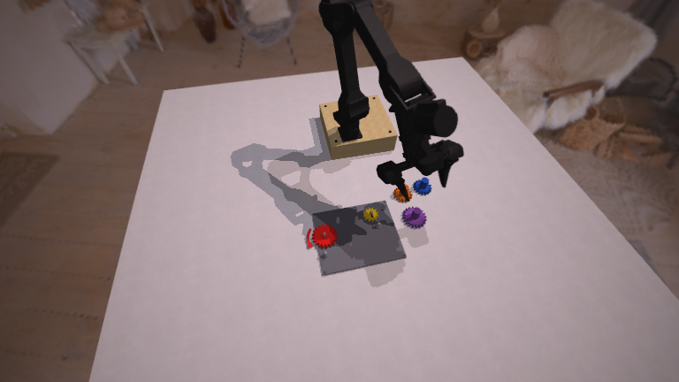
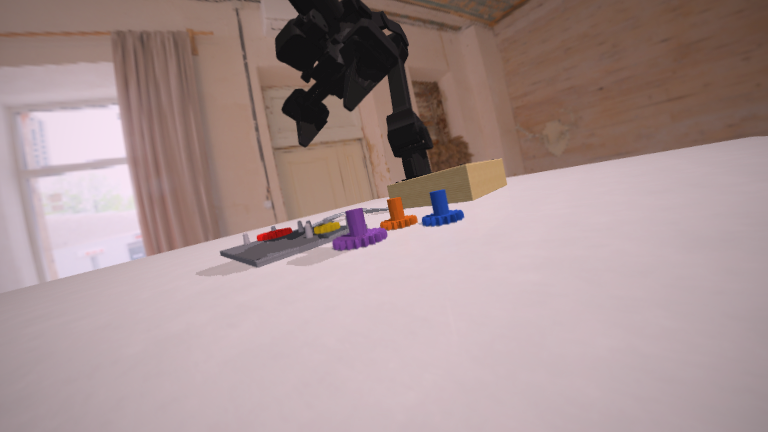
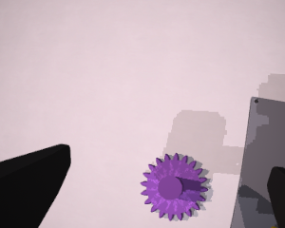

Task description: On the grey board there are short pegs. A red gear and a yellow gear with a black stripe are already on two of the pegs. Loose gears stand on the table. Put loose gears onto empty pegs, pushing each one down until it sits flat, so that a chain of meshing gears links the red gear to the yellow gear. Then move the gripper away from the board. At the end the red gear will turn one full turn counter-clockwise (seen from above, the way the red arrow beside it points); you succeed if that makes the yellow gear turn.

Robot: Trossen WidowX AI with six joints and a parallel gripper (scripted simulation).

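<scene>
My gripper tip is 90 mm past the orange gear, 10 mm to the right of it and 120 mm above it. From my gripper tip the other things lie so: purple gear (10 mm behind, 10 mm to the left, 120 mm below); then blue gear (100 mm behind, 70 mm to the left, 120 mm below); then yellow gear (50 mm behind, 110 mm to the right, 120 mm below).
</scene>
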